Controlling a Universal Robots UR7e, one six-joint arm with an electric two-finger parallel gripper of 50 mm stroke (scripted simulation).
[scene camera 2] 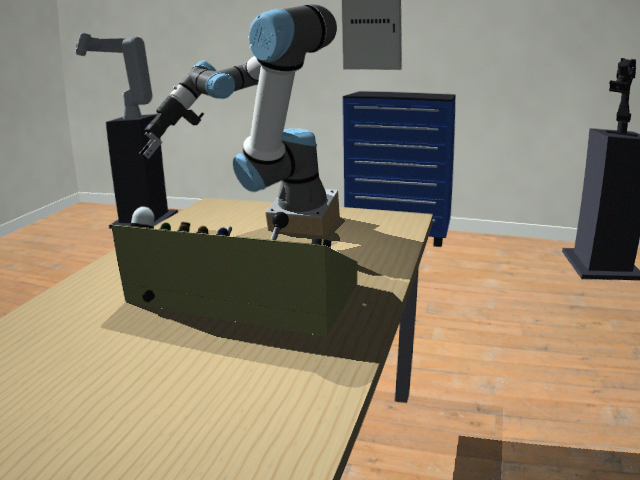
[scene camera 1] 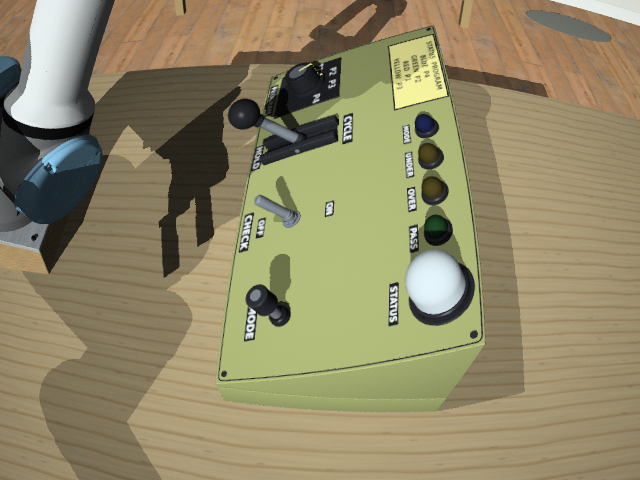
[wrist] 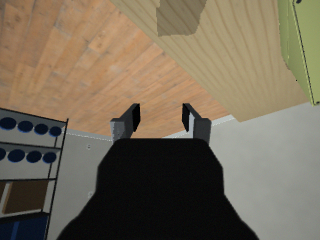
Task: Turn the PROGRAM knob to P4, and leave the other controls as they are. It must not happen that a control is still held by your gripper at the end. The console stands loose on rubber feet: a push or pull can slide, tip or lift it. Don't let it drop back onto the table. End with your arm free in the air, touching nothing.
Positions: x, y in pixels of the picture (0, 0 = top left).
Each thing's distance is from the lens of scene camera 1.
olive console (scene camera 1: 349, 338): 0.51 m
